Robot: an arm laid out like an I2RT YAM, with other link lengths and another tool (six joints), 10 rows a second.
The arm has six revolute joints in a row. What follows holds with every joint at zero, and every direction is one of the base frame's.
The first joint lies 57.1 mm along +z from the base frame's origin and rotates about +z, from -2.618 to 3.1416 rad.
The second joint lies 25.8 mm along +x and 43.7 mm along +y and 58.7 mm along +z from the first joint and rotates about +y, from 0 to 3.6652 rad.
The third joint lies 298.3 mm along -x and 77.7 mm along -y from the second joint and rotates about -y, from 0 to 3.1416 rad.
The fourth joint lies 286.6 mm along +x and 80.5 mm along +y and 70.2 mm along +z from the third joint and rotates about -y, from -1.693 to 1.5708 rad.
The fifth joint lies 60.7 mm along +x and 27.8 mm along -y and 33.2 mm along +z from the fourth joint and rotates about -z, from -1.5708 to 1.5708 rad.
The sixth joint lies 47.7 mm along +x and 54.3 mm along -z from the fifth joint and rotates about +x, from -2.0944 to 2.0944 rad.
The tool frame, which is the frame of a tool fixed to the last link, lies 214 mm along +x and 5 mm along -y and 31 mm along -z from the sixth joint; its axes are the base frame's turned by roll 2.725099, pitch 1.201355 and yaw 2.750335 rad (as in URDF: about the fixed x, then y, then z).
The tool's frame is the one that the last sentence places.
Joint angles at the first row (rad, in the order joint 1, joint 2, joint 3, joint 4, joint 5, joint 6):
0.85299, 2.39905, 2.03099, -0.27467, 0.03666, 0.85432
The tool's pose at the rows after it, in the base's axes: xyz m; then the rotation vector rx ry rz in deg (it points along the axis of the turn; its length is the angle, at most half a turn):
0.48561 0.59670 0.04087 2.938 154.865 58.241
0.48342 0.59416 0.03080 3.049 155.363 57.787
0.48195 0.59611 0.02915 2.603 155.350 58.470
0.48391 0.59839 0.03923 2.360 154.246 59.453
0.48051 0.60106 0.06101 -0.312 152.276 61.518
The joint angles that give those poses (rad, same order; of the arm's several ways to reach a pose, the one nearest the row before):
0.85289, 2.41141, 2.03097, -0.27457, 0.04592, 0.85442
0.85290, 2.41144, 2.00358, -0.25622, 0.04603, 0.85443
0.85290, 2.41142, 1.99418, -0.24237, 0.03691, 0.85443
0.85289, 2.40068, 1.99419, -0.23317, 0.03681, 0.85443
0.85289, 2.35480, 1.95609, -0.19950, 0.01850, 0.83457

